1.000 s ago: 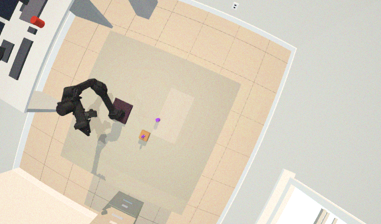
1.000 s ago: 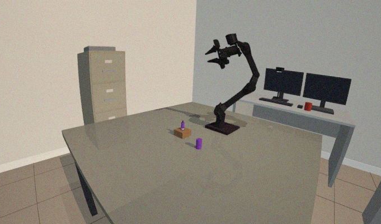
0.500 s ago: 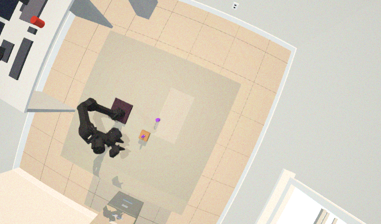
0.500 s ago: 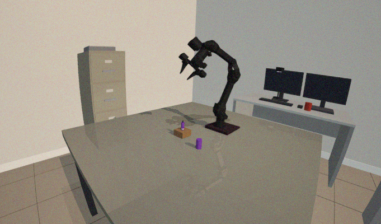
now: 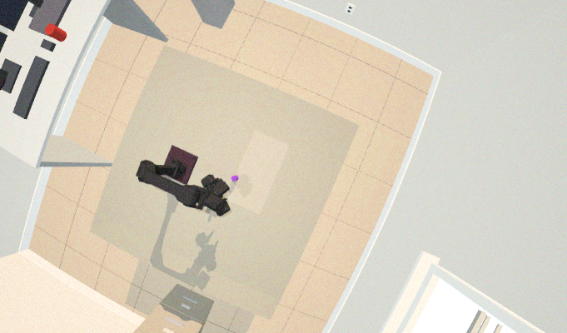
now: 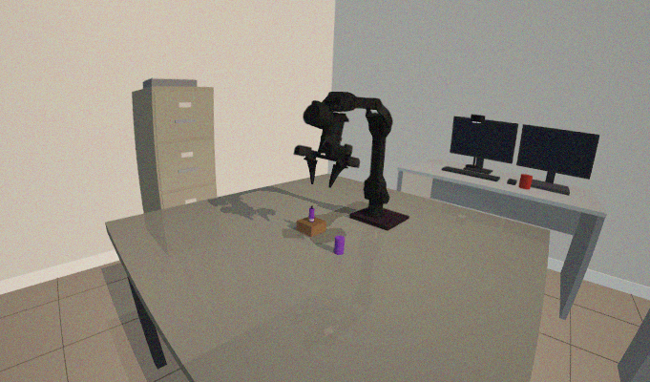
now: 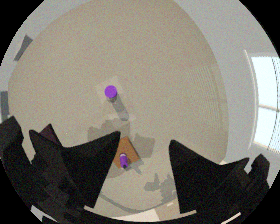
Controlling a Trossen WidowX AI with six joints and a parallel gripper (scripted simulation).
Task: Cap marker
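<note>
Right now the purple cap is 170 mm below my gripper tip and 70 mm to the left of it. Also, from my gripper tip: purple marker (130 mm below, 90 mm behind, 80 mm to the right).
</note>
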